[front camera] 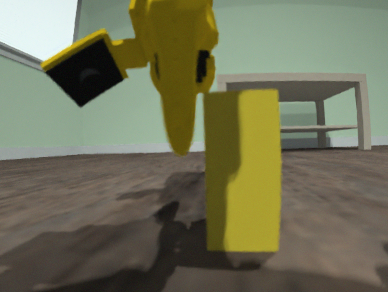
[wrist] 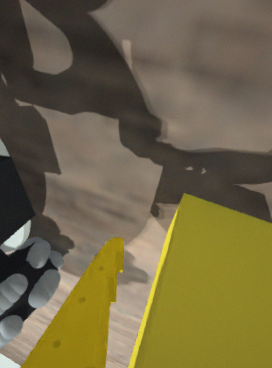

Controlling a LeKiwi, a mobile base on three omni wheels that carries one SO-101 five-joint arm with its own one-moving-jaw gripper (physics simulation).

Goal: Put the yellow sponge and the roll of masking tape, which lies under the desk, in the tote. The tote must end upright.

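Places are measured from the arm's base along level axes (x ahead, y left, z up), in metres.
Where they show: hand, its tool point: (front camera: 180, 145) (wrist: 123, 250).
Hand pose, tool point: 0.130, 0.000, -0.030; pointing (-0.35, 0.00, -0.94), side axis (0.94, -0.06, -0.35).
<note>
After its pixels a point has its place, as x, y, z.
The yellow sponge (front camera: 257, 170) {0.139, -0.039, -0.044} (wrist: 215, 280) {0.164, -0.017, -0.038} stands upright as a tall block on the floor, close in front of the base. My gripper (front camera: 180, 150) is fully open and empty, just left of the sponge in the front view, with its visible tip lower than the sponge's top. In the wrist view one notched jaw (wrist: 85, 305) {0.131, 0.008, -0.005} shows left of the sponge, with a strip of floor between them; the other jaw is out of the picture. The roll of masking tape and the tote do not show in either view.
A pale table with a lower shelf (front camera: 300, 78) {0.944, -0.653, 0.324} stands at the back right, by the green wall (front camera: 280, 40) {1.547, -0.926, 0.936}. An omni wheel of my base (wrist: 44, 288) {0.045, -0.095, -0.042} shows at the left of the wrist view. Arm shadows fall on the wooden floor (front camera: 100, 190) {0.297, 0.122, -0.090}.
</note>
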